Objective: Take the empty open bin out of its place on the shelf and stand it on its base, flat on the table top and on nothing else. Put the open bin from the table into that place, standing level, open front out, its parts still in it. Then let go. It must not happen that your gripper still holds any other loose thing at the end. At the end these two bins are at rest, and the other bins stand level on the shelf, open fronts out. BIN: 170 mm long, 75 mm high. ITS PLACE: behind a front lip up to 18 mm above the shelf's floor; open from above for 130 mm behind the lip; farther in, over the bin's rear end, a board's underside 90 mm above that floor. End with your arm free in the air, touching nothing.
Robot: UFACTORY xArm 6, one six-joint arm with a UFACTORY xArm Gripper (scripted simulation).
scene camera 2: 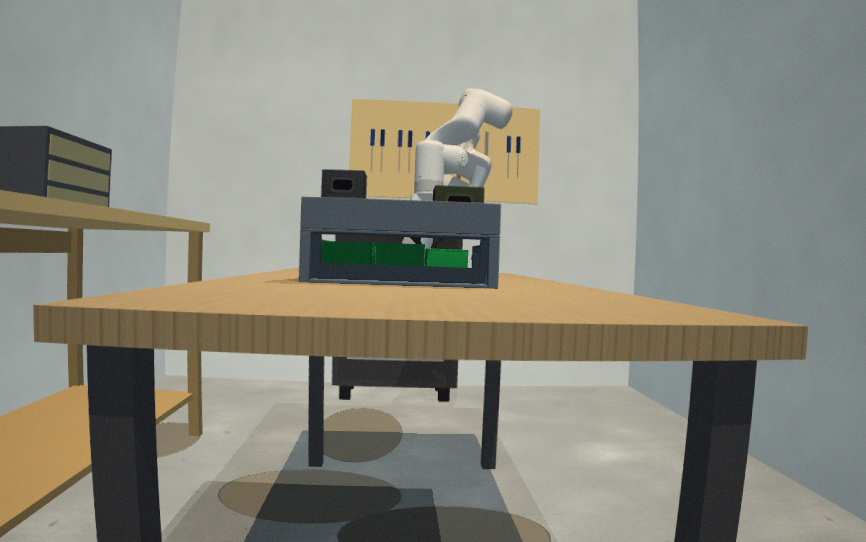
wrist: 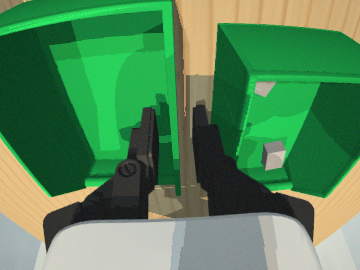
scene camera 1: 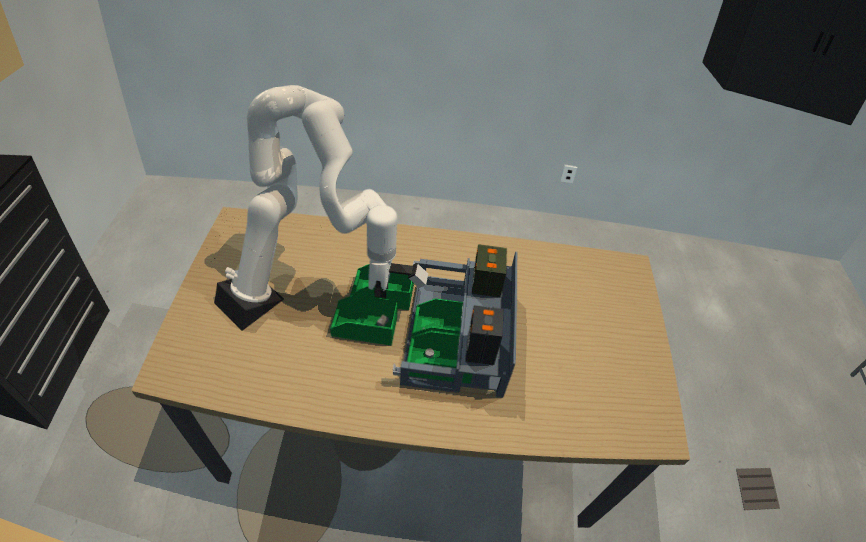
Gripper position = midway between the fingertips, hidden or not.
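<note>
I can see my gripper, at [scene camera 1: 381, 296] and again in the wrist view, at my gripper [wrist: 174, 123]. There is a bin [scene camera 1: 400, 287], and there is a bin [scene camera 1: 356, 308] as well. I also see a bin [scene camera 1: 445, 345], together with a bin [scene camera 1: 439, 315].
</note>
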